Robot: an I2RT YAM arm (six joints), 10 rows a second.
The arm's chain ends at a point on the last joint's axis. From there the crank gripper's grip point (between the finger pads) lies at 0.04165 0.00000 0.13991 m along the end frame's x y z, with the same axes.
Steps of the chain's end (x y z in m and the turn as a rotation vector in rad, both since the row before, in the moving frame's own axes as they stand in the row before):
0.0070 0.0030 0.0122 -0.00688 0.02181 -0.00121
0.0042 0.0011 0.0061 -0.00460 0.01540 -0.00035
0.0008 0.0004 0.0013 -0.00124 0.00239 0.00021
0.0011 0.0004 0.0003 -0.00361 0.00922 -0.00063
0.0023 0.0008 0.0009 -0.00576 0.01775 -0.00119
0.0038 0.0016 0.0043 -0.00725 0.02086 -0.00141
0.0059 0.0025 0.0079 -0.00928 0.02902 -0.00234
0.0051 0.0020 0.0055 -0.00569 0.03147 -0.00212
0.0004 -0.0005 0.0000 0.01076 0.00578 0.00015
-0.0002 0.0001 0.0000 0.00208 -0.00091 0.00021
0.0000 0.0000 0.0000 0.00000 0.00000 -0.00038
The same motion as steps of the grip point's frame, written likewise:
0.0100 0.0039 0.0113 -0.00688 0.02181 -0.00121
0.0063 0.0017 0.0054 -0.00460 0.01540 -0.00035
0.0011 0.0006 0.0012 -0.00124 0.00239 0.00021
0.0024 0.0009 -0.0001 -0.00361 0.00922 -0.00063
0.0048 0.0016 0.0001 -0.00576 0.01775 -0.00119
0.0067 0.0026 0.0034 -0.00725 0.02086 -0.00141
0.0099 0.0037 0.0066 -0.00928 0.02902 -0.00234
0.0095 0.0027 0.0041 -0.00569 0.03147 -0.00212
0.0012 -0.0020 -0.0003 0.01076 0.00578 0.00015
-0.0003 -0.0002 0.0000 0.00208 -0.00091 0.00021
0.0000 0.0000 0.0000 0.00000 0.00000 -0.00038

